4 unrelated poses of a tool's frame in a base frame.
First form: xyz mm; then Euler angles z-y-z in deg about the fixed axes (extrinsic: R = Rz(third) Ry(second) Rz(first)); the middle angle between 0 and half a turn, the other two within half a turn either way.
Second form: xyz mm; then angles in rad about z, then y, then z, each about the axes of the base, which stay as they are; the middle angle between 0 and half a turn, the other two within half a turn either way. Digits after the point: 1 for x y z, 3 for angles.
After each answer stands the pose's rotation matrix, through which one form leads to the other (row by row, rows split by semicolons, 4 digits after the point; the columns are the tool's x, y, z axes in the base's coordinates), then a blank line. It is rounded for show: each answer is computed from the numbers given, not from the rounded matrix.
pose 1, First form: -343.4 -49.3 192.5 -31.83 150.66 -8.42
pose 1, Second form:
-343.4 -49.3 192.5 -0.556 2.630 -0.147
-0.8099 -0.3304 0.4847; -0.4133 0.9078 -0.0717; -0.4163 -0.2584 -0.8717

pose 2, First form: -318.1 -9.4 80.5 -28.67 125.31 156.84
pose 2, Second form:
-318.1 -9.4 80.5 -0.500 2.187 2.737
0.6550 -0.0901 -0.7503; 0.2416 -0.9158 0.3209; -0.7160 -0.3915 -0.5780

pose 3, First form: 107.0 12.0 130.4 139.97 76.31 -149.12
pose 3, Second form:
107.0 12.0 130.4 2.443 1.332 -2.603
0.4856 -0.2623 -0.8339; -0.4590 0.7353 -0.4987; 0.7440 0.6249 0.2367

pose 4, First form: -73.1 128.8 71.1 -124.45 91.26 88.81
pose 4, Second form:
-73.1 128.8 71.1 -2.172 1.593 1.550
0.8247 0.5652 0.0208; -0.0047 -0.0299 0.9995; 0.5656 -0.8244 -0.0220

